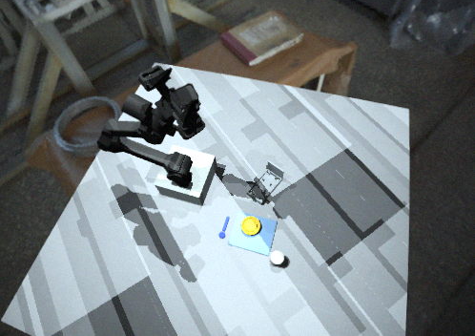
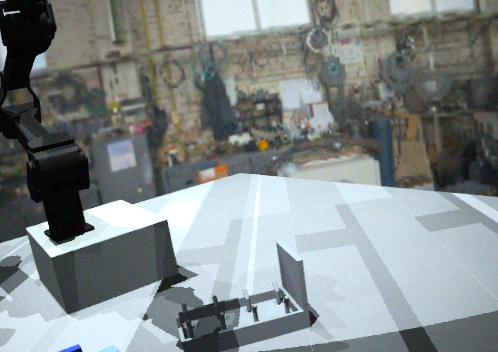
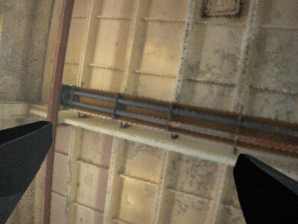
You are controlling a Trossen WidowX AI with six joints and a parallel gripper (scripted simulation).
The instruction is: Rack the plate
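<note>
The yellow plate is 160 mm ahead of my gripper tip, 80 mm to the right of it and 600 mm below it. From my gripper tip the other things lie so: dish rack: 180 mm ahead, 90 mm to the left, 590 mm below; blue spoon: 70 mm ahead, 110 mm to the right, 610 mm below; light blue mat: 170 mm ahead, 100 mm to the right, 610 mm below.
</note>
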